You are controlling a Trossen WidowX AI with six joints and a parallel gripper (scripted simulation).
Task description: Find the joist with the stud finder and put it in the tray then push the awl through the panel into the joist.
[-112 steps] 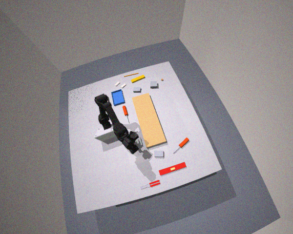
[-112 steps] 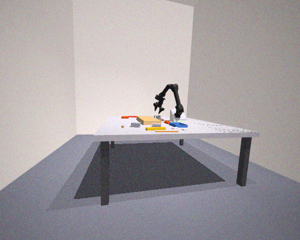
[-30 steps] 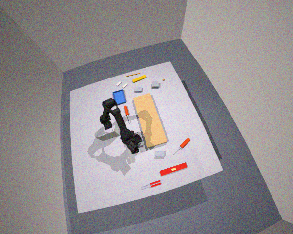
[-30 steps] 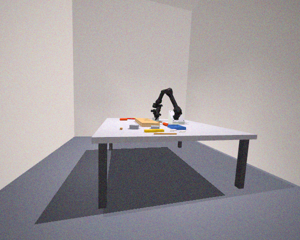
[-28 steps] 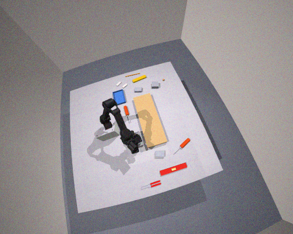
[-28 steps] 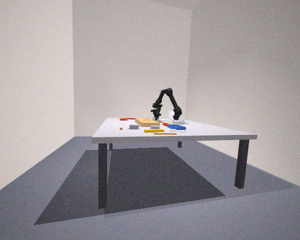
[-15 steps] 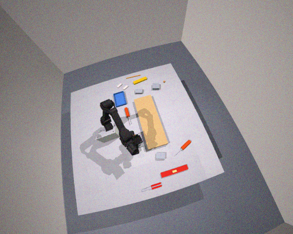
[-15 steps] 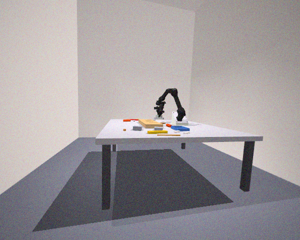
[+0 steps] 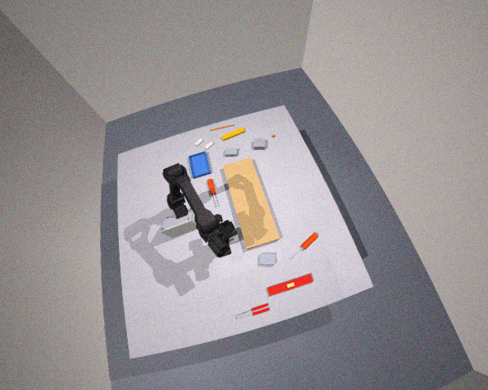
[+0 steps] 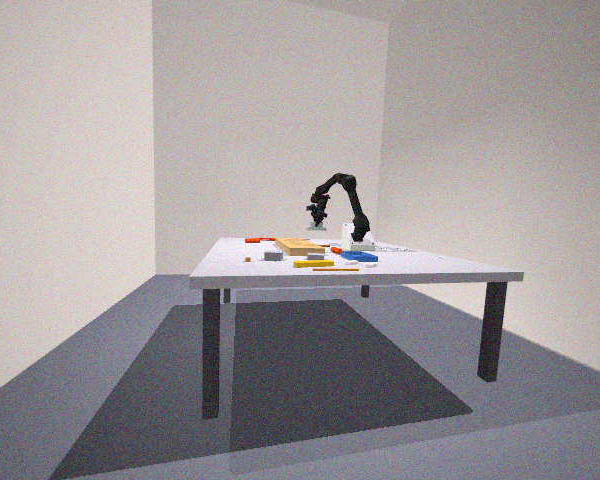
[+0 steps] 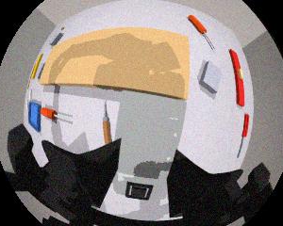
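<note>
Right now the green light is 4 cm behind my gripper tip and 3 cm above it. Round my gripper tip: red level (19 cm ahead, 33 cm to the right, 11 cm below); grey stud finder (2 cm behind, 2 cm above); awl (9 cm to the left, 12 cm below).
</note>
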